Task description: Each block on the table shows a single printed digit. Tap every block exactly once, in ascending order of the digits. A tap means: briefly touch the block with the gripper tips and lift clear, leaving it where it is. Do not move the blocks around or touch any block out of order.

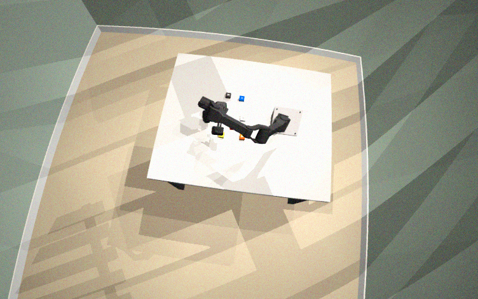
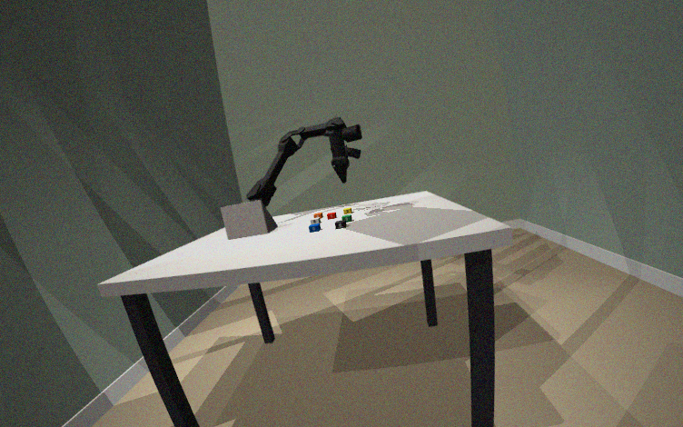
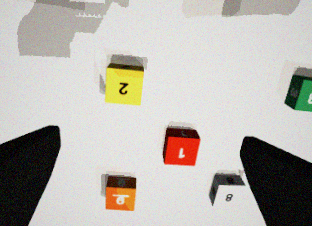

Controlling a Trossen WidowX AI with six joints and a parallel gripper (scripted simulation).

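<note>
My gripper tip is 70 mm past the blue block, 260 mm to the left of it and 120 mm above it. Also, from my gripper tip: red block 70 mm behind, 50 mm to the right, 120 mm below; yellow block 10 mm behind, 20 mm to the left, 120 mm below; orange block 140 mm behind, 120 mm below.
</note>
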